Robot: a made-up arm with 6 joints.
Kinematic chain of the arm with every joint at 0, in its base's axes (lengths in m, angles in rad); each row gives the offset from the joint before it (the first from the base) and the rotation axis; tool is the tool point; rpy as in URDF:
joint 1: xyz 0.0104 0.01 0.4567 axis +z
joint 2: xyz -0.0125 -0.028 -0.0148 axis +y
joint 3: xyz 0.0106 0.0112 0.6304 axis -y
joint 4: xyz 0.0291 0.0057 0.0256 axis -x
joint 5: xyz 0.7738 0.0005 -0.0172 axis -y
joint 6: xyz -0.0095 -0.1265 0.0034 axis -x
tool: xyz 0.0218 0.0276 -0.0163 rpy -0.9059 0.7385 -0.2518
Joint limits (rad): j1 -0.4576..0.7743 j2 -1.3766..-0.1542 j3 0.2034..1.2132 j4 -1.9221..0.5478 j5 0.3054..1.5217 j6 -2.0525..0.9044
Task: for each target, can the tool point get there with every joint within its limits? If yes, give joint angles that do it. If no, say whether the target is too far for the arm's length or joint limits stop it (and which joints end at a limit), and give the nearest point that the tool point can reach.
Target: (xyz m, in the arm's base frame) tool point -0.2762 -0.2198 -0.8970
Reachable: no: joint limits stop it (at a limit: joint 2, joint 3, joint 4, joint 6) | nearest point -1.0327 -0.8264 0.9004 | short by 2.042 m
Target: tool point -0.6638 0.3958 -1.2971
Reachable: no: too far | nearest point -1.2413 0.5001 0.8977 | short by 2.272 m
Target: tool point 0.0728 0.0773 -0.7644
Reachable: no: joint limits stop it (at a limit: joint 1, joint 2, joint 3, joint 5, joint 6) | nearest point 0.4859 0.4610 1.2428 | short by 2.085 m
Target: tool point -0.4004 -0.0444 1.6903
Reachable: yes | joints -0.0866 -0.7568 0.8340 -0.8258 1.0956 -1.5064
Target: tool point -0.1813 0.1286 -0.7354
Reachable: no: joint limits stop it (at a limit: joint 1, joint 2, joint 3, joint 4, joint 6) | nearest point -1.2348 0.4911 0.9016 | short by 1.980 m
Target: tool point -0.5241 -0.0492 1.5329
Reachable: yes | joints -0.0950 -1.0886 0.3817 0.1090 1.1087 -1.1289
